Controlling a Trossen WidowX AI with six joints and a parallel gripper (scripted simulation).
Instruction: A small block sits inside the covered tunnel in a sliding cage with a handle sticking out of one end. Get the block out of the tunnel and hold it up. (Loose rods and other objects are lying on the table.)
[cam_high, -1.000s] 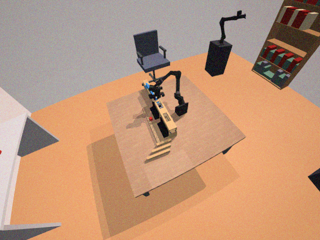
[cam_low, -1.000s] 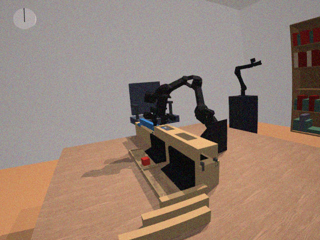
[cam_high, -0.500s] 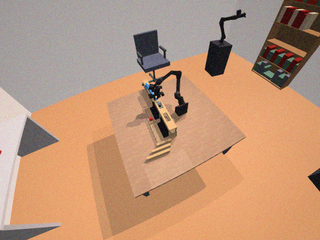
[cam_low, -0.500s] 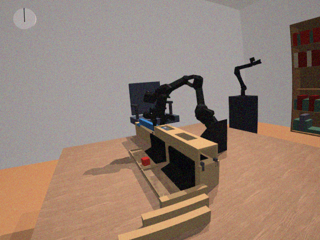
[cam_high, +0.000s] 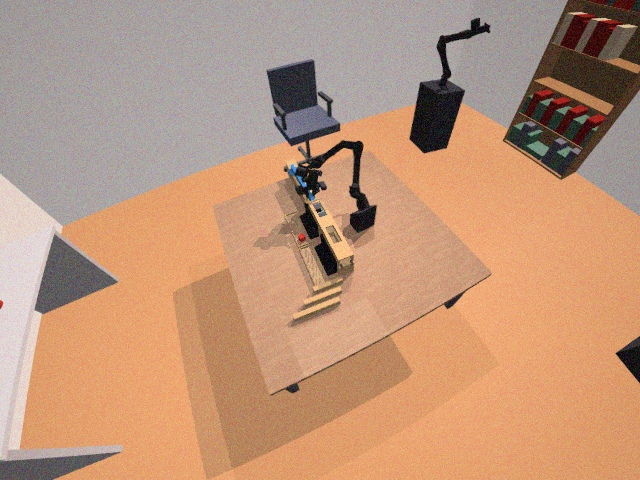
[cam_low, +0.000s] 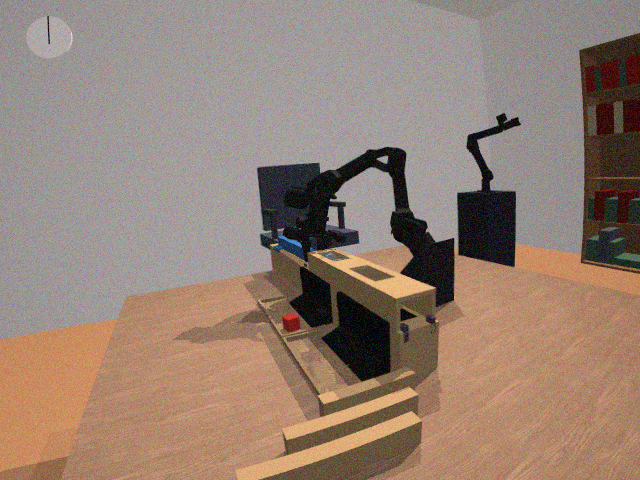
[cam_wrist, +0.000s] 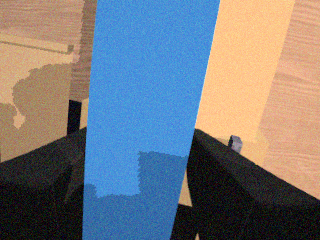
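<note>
The tan covered tunnel lies 2 cm ahead of my gripper tip, 6 cm to the left of it and 4 cm below it. Round my gripper tip: small red block: 12 cm ahead, 22 cm to the left, 9 cm below.
</note>
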